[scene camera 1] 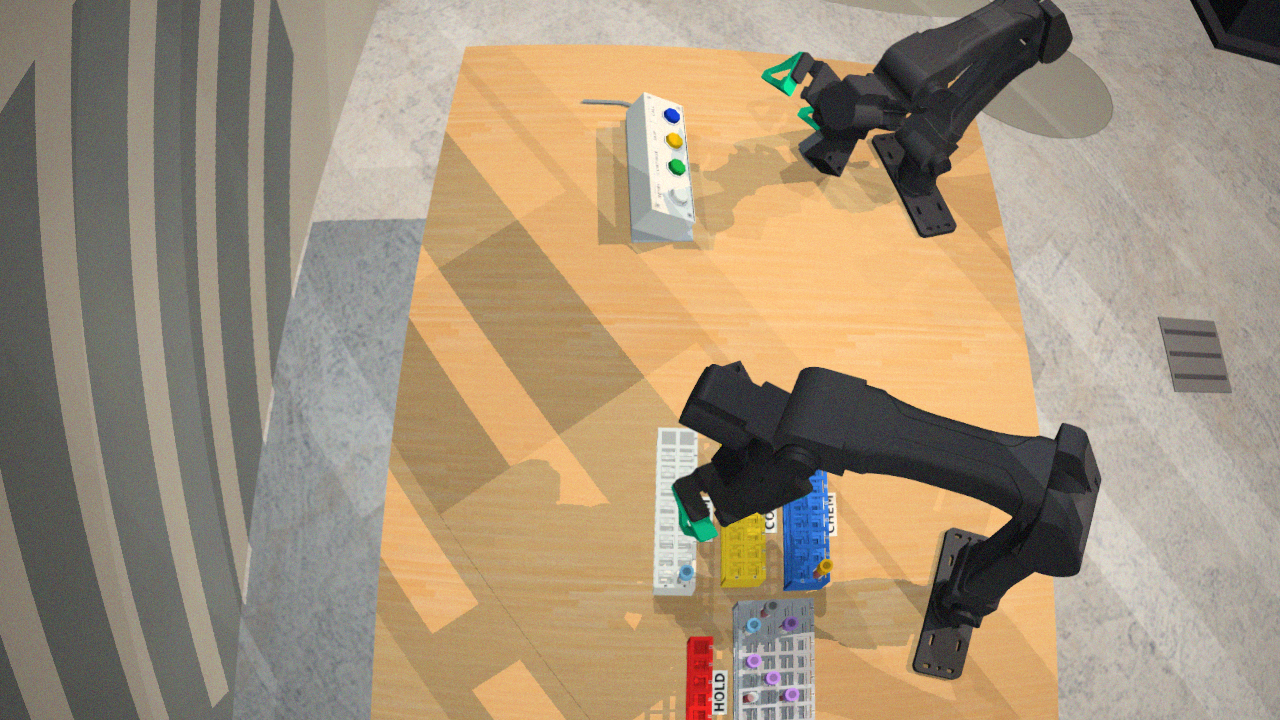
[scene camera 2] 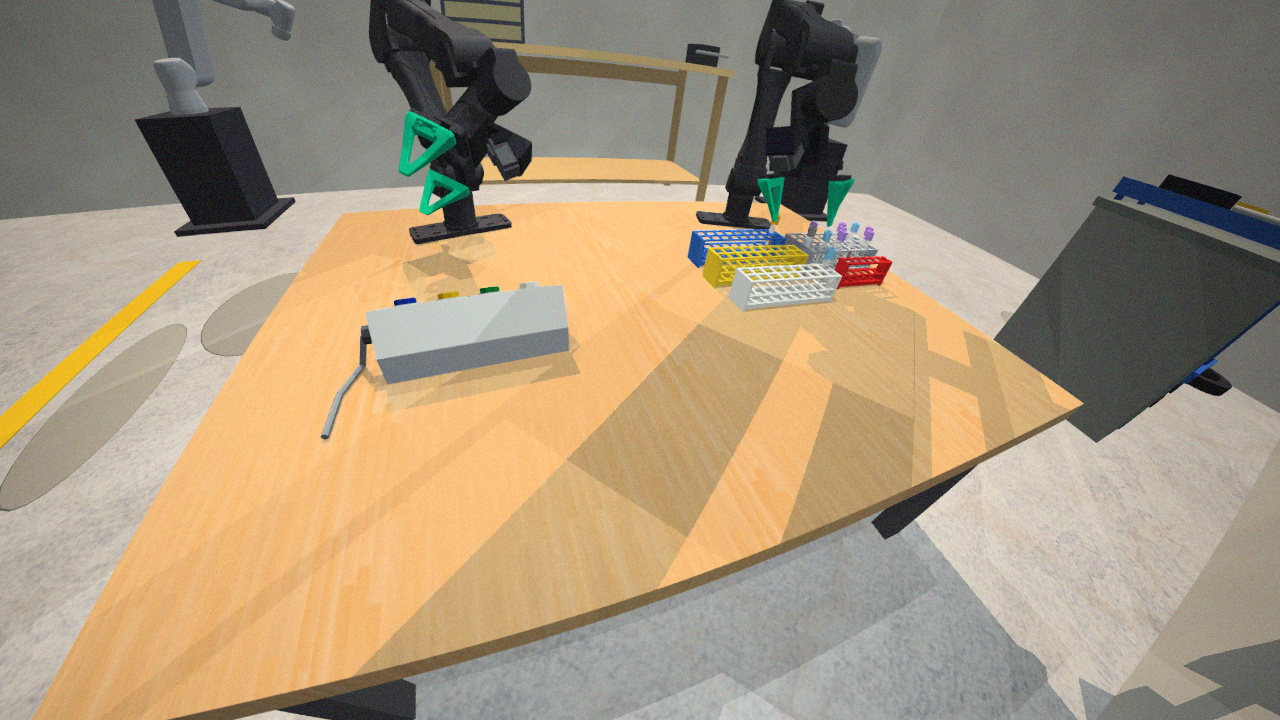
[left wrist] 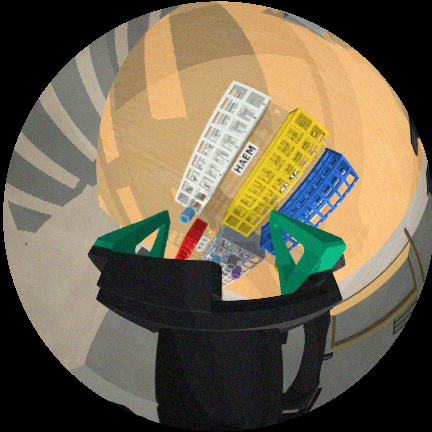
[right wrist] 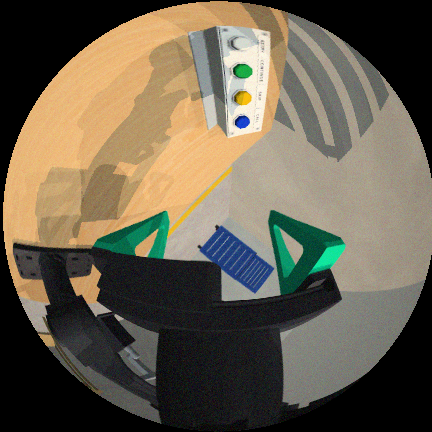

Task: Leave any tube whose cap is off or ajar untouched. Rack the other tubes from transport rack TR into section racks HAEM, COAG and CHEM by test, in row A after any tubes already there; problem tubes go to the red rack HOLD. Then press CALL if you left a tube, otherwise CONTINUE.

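Places are measured from the left arm's base along level axes (x ahead, y left, z up), in metres.
Where they show: left gripper, fingertip midpoint: [scene camera 1: 720,513] [scene camera 2: 800,223] [left wrist: 219,215]; right gripper, fingertip midpoint: [scene camera 1: 781,93] [scene camera 2: 414,195] [right wrist: 218,215]; left arm's base, link origin: [scene camera 1: 952,604] [scene camera 2: 734,222]; right arm's base, link origin: [scene camera 1: 913,184] [scene camera 2: 462,229] [right wrist: 50,261].
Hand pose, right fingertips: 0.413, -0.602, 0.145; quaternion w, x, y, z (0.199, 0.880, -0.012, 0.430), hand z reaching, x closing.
Observation:
Each offset is from my right fingertips to the centre of the thing, as dx, dy, dz. "pt": to the spot under its first point.
My left gripper [scene camera 1: 696,522] [scene camera 2: 803,219] [left wrist: 219,215] is open and empty above the section racks. My right gripper [scene camera 1: 784,94] [scene camera 2: 414,188] [right wrist: 218,215] is open and empty near the button box. White HAEM rack [scene camera 1: 671,589] [left wrist: 267,102] holds a blue-capped tube @[-0.060, +0.668, -0.094] [scene camera 1: 686,571] [left wrist: 187,215]. Yellow COAG rack @[-0.099, +0.556, -0.116] [scene camera 1: 742,582] [left wrist: 265,152] shows no tube. Blue CHEM rack @[pt -0.198, +0.635, -0.094] [scene camera 1: 803,583] has a gold-capped tube @[-0.212, +0.618, -0.094] [scene camera 1: 825,565]. Grey rack TR @[pt -0.131, +0.686, -0.115] [scene camera 1: 735,610] holds several purple-capped tubes, a light blue one @[-0.151, +0.707, -0.094] [scene camera 1: 753,625], a dark-topped one @[-0.165, +0.680, -0.094] [scene camera 1: 771,606] and a pale-topped one @[-0.177, +0.789, -0.099] [scene camera 1: 750,696]; cap seating is unclear. Red HOLD rack @[pt -0.103, +0.736, -0.114] [scene camera 1: 700,642] is cut off.
The button box @[+0.146, +0.112, -0.103] [scene camera 1: 637,179] [scene camera 2: 465,335] [right wrist: 224,75] carries blue CALL @[+0.148, +0.033, -0.076] [scene camera 1: 672,115] [right wrist: 242,122], yellow SKIP @[+0.131, +0.080, -0.076] [right wrist: 242,98], green CONTINUE @[+0.113, +0.126, -0.076] [scene camera 1: 677,166] [right wrist: 242,71] and white RETRY @[+0.096, +0.173, -0.076] [right wrist: 240,43] buttons. A grey cable @[pt +0.271, -0.011, -0.139] [scene camera 1: 605,102] [scene camera 2: 340,398] leaves it. The left arm partly covers the section racks in scene camera 1.

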